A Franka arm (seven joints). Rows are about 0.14 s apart.
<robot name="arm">
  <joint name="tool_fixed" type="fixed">
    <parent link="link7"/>
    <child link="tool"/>
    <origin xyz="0 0 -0.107" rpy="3.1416 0 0"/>
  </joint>
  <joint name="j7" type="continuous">
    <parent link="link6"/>
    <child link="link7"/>
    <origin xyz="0.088 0 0" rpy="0 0 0"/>
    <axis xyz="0 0 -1"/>
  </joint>
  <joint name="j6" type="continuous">
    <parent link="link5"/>
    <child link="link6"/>
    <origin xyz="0 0 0" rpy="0 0 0"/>
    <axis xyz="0 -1 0"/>
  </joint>
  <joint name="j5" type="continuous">
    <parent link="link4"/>
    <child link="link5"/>
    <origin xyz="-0.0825 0 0.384" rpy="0 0 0"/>
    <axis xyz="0 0 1"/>
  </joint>
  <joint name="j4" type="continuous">
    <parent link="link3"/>
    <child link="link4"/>
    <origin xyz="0.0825 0 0" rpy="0 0 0"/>
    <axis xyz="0 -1 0"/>
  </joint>
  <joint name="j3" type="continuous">
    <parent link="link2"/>
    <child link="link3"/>
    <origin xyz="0 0 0.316" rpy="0 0 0"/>
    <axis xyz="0 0 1"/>
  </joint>
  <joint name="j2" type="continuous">
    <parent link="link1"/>
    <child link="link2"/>
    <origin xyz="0 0 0" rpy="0 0 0"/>
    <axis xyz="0 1 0"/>
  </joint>
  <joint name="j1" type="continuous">
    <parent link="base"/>
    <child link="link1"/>
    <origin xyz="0 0 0.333" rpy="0 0 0"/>
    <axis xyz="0 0 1"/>
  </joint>
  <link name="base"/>
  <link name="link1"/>
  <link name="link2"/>
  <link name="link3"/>
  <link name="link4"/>
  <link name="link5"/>
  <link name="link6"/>
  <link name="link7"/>
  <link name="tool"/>
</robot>
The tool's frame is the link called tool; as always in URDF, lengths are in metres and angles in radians. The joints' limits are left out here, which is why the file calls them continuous.
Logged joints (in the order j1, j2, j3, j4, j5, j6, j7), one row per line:
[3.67 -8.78 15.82 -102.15 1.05 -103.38 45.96]
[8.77 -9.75 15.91 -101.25 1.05 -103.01 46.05]
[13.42 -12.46 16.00 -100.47 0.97 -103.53 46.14]
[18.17 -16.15 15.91 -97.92 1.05 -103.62 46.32]
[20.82 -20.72 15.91 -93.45 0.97 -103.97 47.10]
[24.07 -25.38 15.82 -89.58 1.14 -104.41 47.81]
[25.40 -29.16 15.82 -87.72 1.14 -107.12 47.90]
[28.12 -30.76 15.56 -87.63 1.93 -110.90 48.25]
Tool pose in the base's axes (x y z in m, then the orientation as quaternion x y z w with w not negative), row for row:
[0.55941 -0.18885 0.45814 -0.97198 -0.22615 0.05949 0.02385]
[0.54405 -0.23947 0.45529 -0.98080 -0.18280 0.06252 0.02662]
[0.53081 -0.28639 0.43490 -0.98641 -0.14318 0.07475 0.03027]
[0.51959 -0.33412 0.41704 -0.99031 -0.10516 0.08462 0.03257]
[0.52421 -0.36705 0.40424 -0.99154 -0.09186 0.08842 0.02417]
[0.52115 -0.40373 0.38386 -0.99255 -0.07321 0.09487 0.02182]
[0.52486 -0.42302 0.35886 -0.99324 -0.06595 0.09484 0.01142]
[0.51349 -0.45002 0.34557 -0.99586 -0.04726 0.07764 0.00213]
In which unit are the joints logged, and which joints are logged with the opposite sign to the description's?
The joints are logged in degrees. Opposite sign: j1, j2, j3, j6, j7.
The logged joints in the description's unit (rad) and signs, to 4 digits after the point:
[-0.0641 0.1532 -0.2761 -1.7829 0.0183 1.8043 -0.8022]
[-0.1531 0.1702 -0.2777 -1.7671 0.0183 1.7979 -0.8037]
[-0.2342 0.2175 -0.2793 -1.7535 0.0169 1.8069 -0.8053]
[-0.3171 0.2819 -0.2777 -1.7090 0.0183 1.8085 -0.8084]
[-0.3634 0.3616 -0.2777 -1.6310 0.0169 1.8146 -0.8221]
[-0.4201 0.4430 -0.2761 -1.5635 0.0199 1.8223 -0.8344]
[-0.4433 0.5089 -0.2761 -1.5310 0.0199 1.8696 -0.8360]
[-0.4908 0.5369 -0.2716 -1.5294 0.0337 1.9356 -0.8421]

